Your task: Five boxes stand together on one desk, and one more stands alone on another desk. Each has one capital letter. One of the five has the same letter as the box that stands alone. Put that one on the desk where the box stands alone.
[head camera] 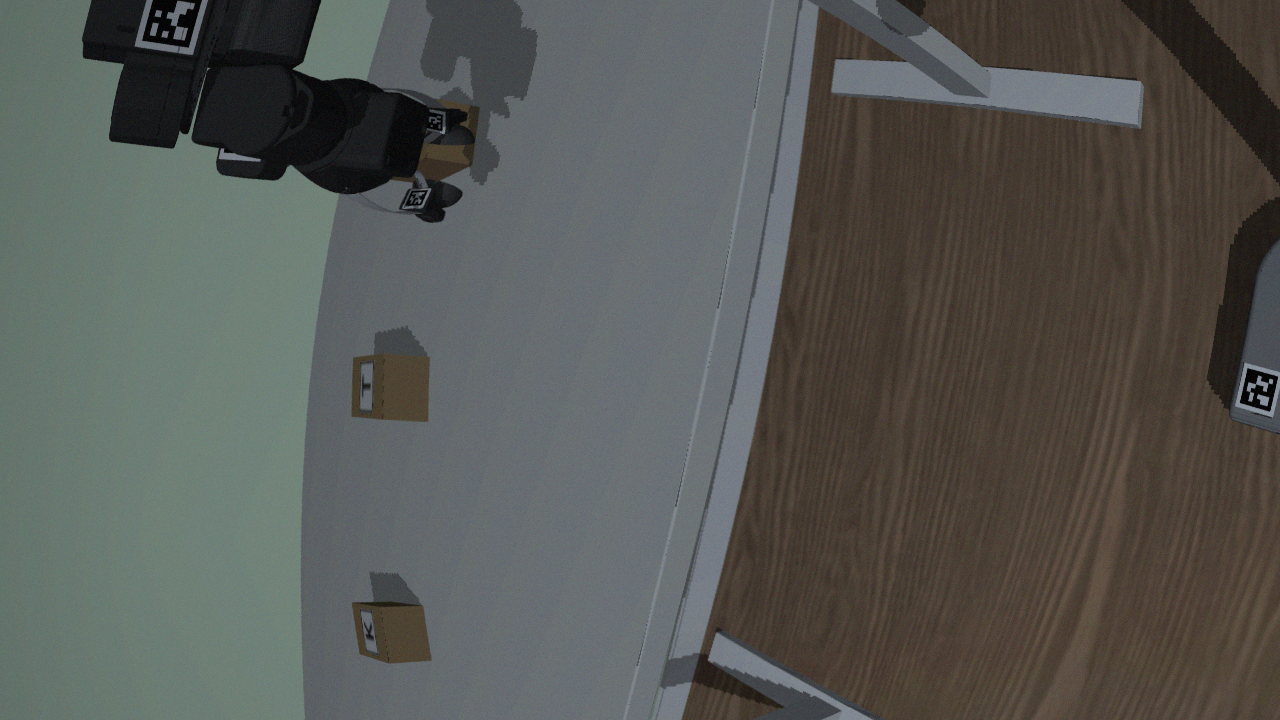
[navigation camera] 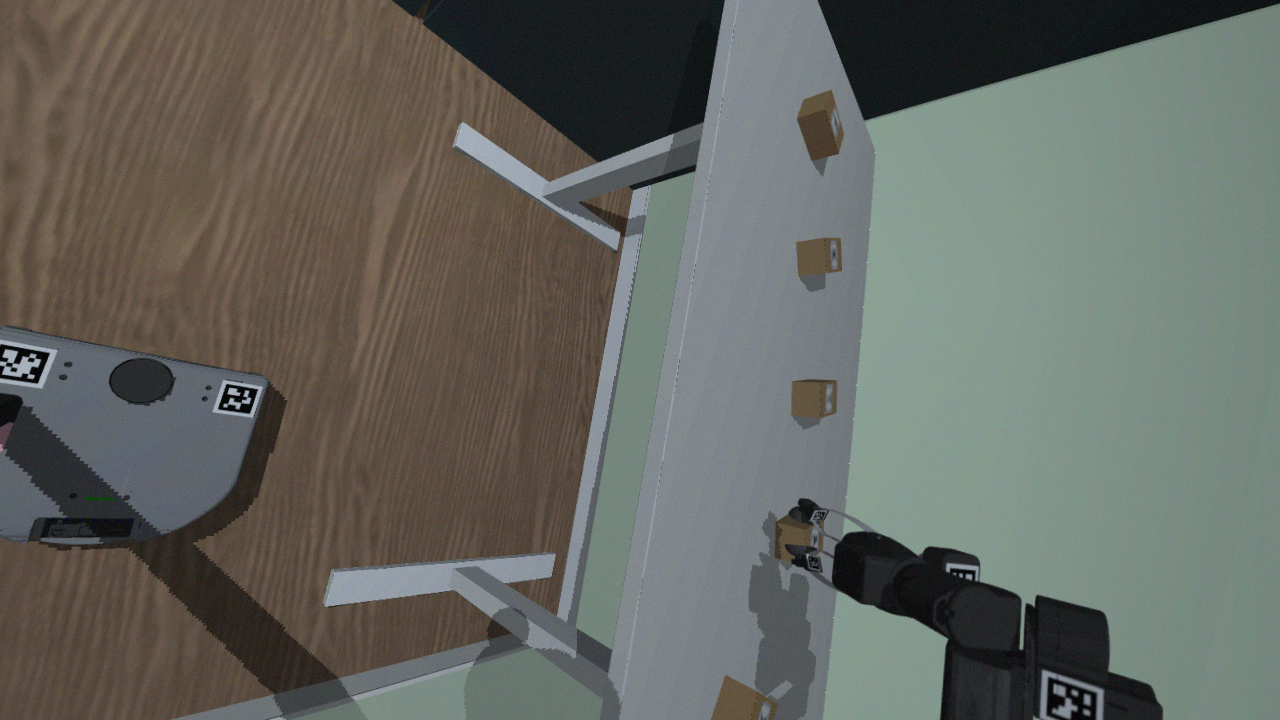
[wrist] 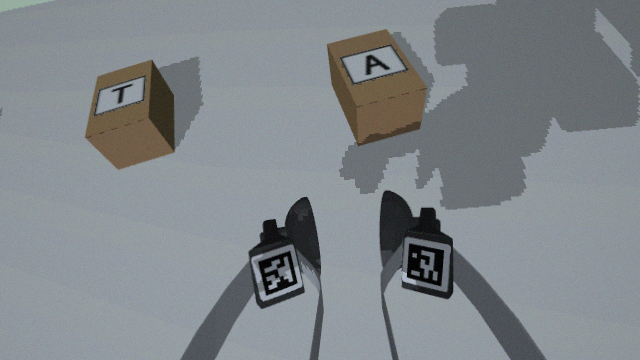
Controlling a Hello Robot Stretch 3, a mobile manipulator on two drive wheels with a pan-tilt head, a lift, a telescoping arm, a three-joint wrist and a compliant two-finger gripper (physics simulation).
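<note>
A box lettered A stands on the pale desk. A box lettered T stands beside it, and a box lettered K beyond. My gripper is open and empty above the desk. In the wrist view the A box is ahead of the fingertips, slightly right; in the head view the gripper partly covers it. The lone box and its desk cannot be made out.
Another box is near the desk's far end, and one more is cut off at the navigation view's bottom edge; their letters are unreadable. Desk legs stand on the wooden floor, near my base. A green wall is behind the desk.
</note>
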